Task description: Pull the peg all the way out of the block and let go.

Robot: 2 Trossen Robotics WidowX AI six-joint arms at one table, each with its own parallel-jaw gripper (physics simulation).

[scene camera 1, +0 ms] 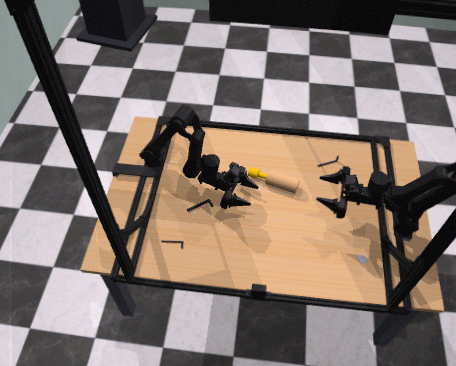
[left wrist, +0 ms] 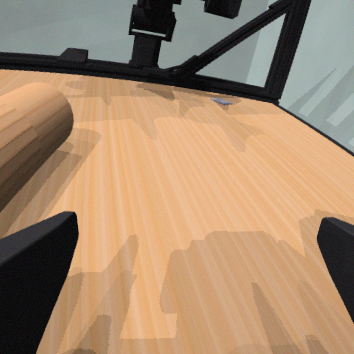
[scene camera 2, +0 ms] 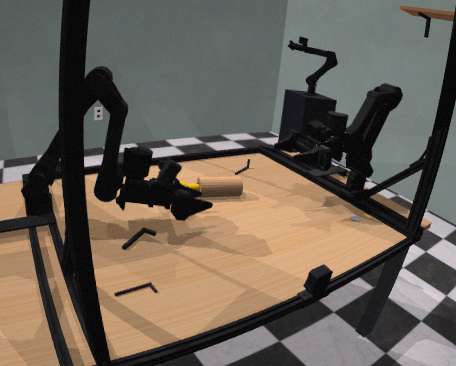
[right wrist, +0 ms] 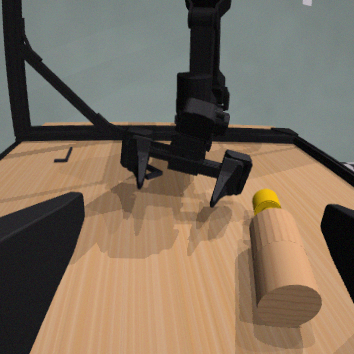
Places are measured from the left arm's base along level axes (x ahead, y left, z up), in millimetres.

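Where they show: left gripper, fingertip midpoint: (scene camera 1: pixel 254 196) (left wrist: pixel 202 227) (scene camera 2: pixel 206 199) (right wrist: pixel 175 195); right gripper, fingertip midpoint: (scene camera 1: pixel 317 187) (scene camera 2: pixel 283 151) (right wrist: pixel 207 211); left arm's base, link origin: (scene camera 1: pixel 153 163) (scene camera 2: pixel 39 212); right arm's base, link origin: (scene camera 1: pixel 402 229) (left wrist: pixel 143 65) (scene camera 2: pixel 354 188).
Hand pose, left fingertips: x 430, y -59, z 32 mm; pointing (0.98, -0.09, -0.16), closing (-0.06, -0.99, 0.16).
Note:
Each offset is from my left fingertips to the top centre of the thing. Level surfaces: height alone.
A light wooden cylindrical block @(82 mm ahead, 113 mm left, 5 mm up) (scene camera 1: pixel 283 183) (scene camera 2: pixel 221 186) (left wrist: pixel 25 135) (right wrist: pixel 282 260) lies on its side on the table. The yellow peg @(8 mm ahead, 120 mm left, 7 mm down) (scene camera 1: pixel 254 173) (scene camera 2: pixel 190 187) (right wrist: pixel 265 198) sticks out of its left end in scene camera 1, its wide head outward; the inner part is hidden. My left gripper (scene camera 1: pixel 253 195) (left wrist: pixel 202 227) (right wrist: pixel 175 195) is open and empty, above the table beside the peg, on its near side in scene camera 1. My right gripper (scene camera 1: pixel 319 188) is open and empty, apart from the block's plain end.
Black L-shaped keys lie on the table @(51 mm down) (scene camera 1: pixel 97 250): one @(186 mm back, 79 mm right, 43 mm down) (scene camera 1: pixel 200 205) near the left gripper, one @(230 mm back, 254 mm right, 45 mm down) (scene camera 1: pixel 173 243) at the front left, one @(234 mm ahead, 280 mm left, 19 mm down) (scene camera 1: pixel 328 162) at the back right. A small grey piece @(421 mm ahead, 114 mm right, 48 mm down) (scene camera 1: pixel 362 259) (left wrist: pixel 221 101) lies front right. Black frame rails (scene camera 1: pixel 200 288) border the worktop.

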